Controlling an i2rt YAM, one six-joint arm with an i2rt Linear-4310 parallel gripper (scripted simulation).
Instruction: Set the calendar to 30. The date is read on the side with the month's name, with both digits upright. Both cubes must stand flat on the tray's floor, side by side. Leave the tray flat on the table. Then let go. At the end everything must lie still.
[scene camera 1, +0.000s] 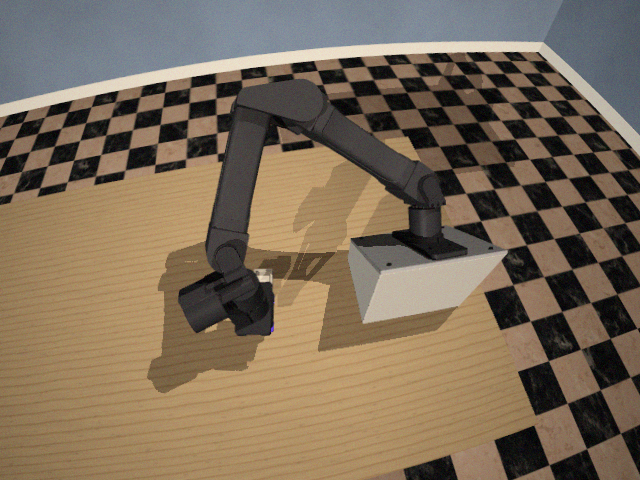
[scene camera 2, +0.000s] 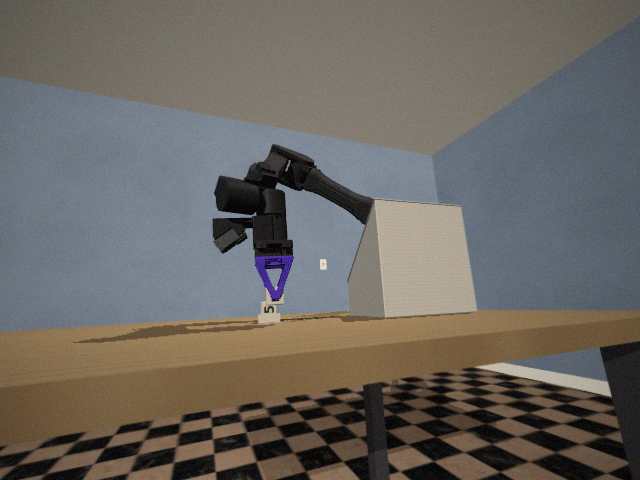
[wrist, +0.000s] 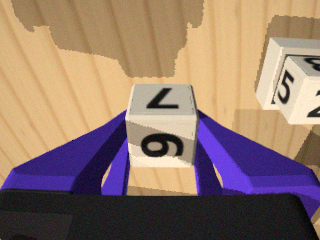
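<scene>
My own gripper (scene camera 2: 275, 299) is visible to me, and I find it again in scene camera 1 (scene camera 1: 262, 324) as well as in the wrist view (wrist: 162, 119). I also see a white digit cube (wrist: 162, 120).
</scene>
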